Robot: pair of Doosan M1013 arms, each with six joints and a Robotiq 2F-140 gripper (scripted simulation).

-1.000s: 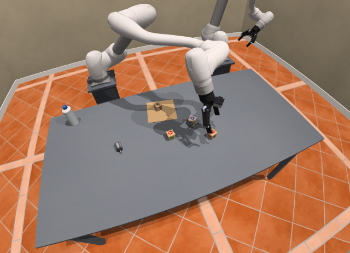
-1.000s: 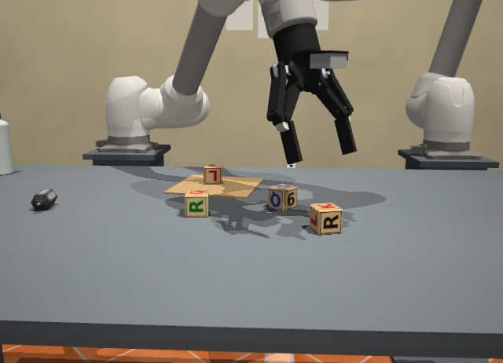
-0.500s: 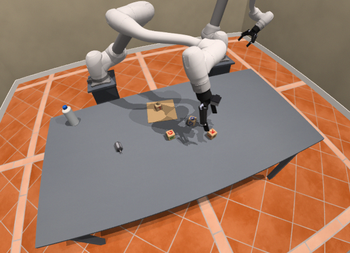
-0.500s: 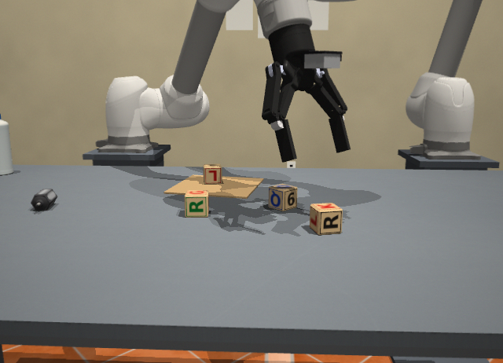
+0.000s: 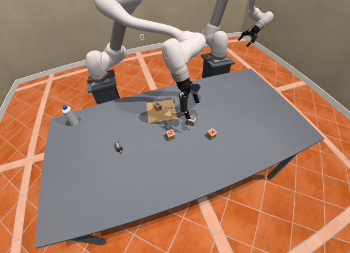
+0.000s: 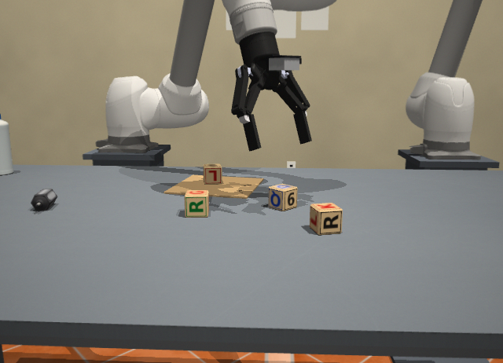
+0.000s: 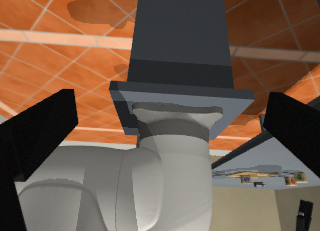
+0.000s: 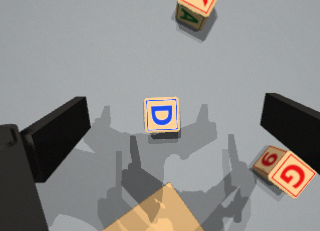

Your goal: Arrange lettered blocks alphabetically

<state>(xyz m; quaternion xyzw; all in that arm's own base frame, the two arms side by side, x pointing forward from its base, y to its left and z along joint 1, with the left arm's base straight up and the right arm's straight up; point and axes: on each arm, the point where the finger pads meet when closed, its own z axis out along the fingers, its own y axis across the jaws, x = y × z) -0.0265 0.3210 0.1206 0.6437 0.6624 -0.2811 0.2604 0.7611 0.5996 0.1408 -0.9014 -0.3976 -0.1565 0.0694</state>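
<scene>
The mat lies 18 cm behind my right hand, 16 cm to the right of it and 14 cm below it. From my right hand the other things lie so: d block: 1 cm behind, 1 cm to the left, 12 cm below; then g block: 6 cm ahead, 16 cm to the right, 12 cm below; then k block: 13 cm ahead, 9 cm to the left, 12 cm below.
</scene>
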